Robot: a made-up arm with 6 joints. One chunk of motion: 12 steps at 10 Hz.
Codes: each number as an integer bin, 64 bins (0 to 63) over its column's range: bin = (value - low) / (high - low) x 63, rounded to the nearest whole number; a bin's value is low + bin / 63 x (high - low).
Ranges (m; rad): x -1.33..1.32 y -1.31..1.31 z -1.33..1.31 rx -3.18..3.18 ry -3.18..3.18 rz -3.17..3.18
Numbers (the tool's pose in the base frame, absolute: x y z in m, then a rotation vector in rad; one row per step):
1: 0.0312 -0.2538 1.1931 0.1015 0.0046 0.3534
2: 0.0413 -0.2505 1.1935 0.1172 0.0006 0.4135
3: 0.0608 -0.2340 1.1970 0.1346 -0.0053 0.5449
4: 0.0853 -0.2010 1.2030 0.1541 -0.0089 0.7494
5: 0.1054 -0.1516 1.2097 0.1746 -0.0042 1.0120
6: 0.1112 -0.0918 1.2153 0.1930 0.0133 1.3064
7: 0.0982 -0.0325 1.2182 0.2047 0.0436 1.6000
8: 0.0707 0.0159 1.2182 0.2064 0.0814 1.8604
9: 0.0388 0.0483 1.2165 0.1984 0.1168 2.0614
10: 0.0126 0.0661 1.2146 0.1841 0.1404 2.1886
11: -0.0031 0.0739 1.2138 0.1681 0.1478 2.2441
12: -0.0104 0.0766 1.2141 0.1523 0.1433 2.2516
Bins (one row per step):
1: 32 25 60 33 32 35
2: 33 25 60 33 32 36
3: 33 26 60 33 31 37
4: 34 27 60 33 31 39
5: 34 28 61 33 31 41
6: 34 29 61 33 32 44
7: 34 31 61 34 32 47
8: 33 32 61 34 32 50
9: 33 33 61 33 33 52
10: 32 33 61 33 33 53
11: 32 33 61 33 33 54
12: 31 33 61 33 33 54

